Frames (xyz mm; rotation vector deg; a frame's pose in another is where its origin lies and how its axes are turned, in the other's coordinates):
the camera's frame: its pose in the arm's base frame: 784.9 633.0 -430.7 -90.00 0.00 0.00
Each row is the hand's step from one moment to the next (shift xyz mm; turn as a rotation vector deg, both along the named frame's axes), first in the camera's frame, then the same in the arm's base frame.
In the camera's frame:
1: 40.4 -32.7 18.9 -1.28 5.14 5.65
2: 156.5 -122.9 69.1 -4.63 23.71 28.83
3: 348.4 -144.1 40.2 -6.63 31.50 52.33
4: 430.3 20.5 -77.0 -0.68 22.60 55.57
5: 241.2 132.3 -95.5 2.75 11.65 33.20
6: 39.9 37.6 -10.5 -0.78 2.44 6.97
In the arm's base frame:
1: 40.4 18.9 32.7 -1.28 5.65 -5.14
2: 156.5 69.1 122.9 -4.63 28.83 -23.71
3: 348.4 40.2 144.1 -6.63 52.33 -31.50
4: 430.3 -77.0 -20.5 -0.68 55.57 -22.60
5: 241.2 -95.5 -132.3 2.75 33.20 -11.65
6: 39.9 -10.5 -37.6 -0.78 6.97 -2.44

